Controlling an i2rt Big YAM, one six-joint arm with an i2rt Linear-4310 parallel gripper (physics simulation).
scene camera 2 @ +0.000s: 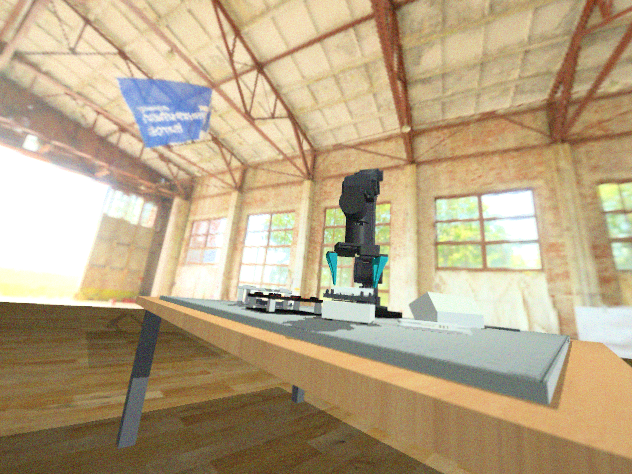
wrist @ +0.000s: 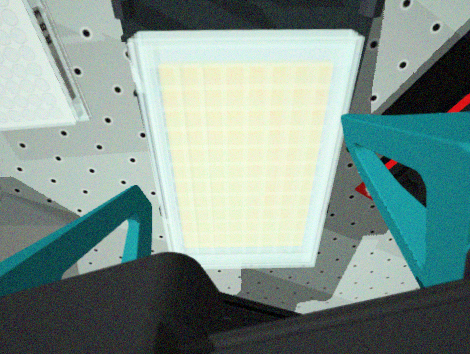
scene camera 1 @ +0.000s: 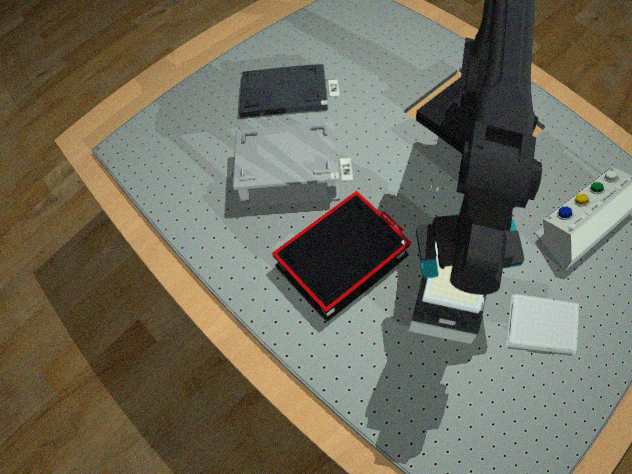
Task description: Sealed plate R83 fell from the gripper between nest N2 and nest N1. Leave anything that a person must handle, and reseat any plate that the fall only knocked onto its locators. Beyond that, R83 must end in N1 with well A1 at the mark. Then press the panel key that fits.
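Places are measured from the arm's base along level axes (x left, y back, z up), in metres.
Where they show: gripper, fingertip midpoint: [scene camera 2: 354,286] [wrist: 237,164].
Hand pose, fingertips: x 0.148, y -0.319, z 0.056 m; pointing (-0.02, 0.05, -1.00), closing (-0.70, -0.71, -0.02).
Things, the pixels of their top centre, and the offset from my fingertips. "pt": a spot on its surface instead.
- plate with a yellowish well grid, top centre: [wrist: 245,189] [scene camera 1: 462,260] [scene camera 2: 353,285] dx -0.009, dy +0.010, dz +0.004 m
- Light grey nest N1, top centre: [scene camera 1: 284,150] [scene camera 2: 267,286] dx -0.339, dy -0.002, dz -0.012 m
- Dark nest N2, top centre: [scene camera 1: 282,84] [scene camera 2: 271,299] dx -0.485, dy +0.138, dz -0.055 m
- white plate, top centre: [scene camera 1: 546,322] [scene camera 2: 430,322] dx +0.157, dy +0.049, dz -0.063 m
- key panel, top centre: [scene camera 1: 601,197] [scene camera 2: 446,295] dx +0.131, dy +0.274, dz +0.006 m
- black tray with a red rim, top centre: [scene camera 1: 342,246] [scene camera 2: 286,294] dx -0.165, dy -0.067, dz -0.032 m
- N1 label, surface spot: [scene camera 1: 346,168] pt dx -0.271, dy +0.068, dz -0.076 m
- N2 label, surface spot: [scene camera 1: 333,87] pt dx -0.418, dy +0.206, dz -0.076 m
- panel housing, surface spot: [scene camera 2: 446,311] pt dx +0.150, dy +0.195, dz -0.039 m
A plate with a yellowish well grid [scene camera 1: 449,286] [wrist: 245,155] lies on a raised dark stand [scene camera 1: 428,315] [wrist: 250,17]; no R83 marking is legible. My gripper [scene camera 1: 471,247] [scene camera 2: 355,284] [wrist: 237,164] is open, its teal fingers above and on either side of this plate, holding nothing. Light grey nest N1 [scene camera 1: 285,158] is empty, with corner locators showing. Dark nest N2 [scene camera 1: 283,90] behind it is also empty. A white plate [scene camera 1: 543,323] [wrist: 30,75] lies flat beside the stand. The key panel [scene camera 1: 581,232] has blue, yellow, green and white keys. Arm and fingers partly hide the yellowish plate in scene camera 1.
A black tray with a red rim [scene camera 1: 342,250] stands between N1 and the dark stand, turned at an angle. The N1 label [scene camera 1: 346,168] and N2 label [scene camera 1: 333,87] lie beside their nests. The panel housing [scene camera 2: 446,311] stands right of the arm in scene camera 2.
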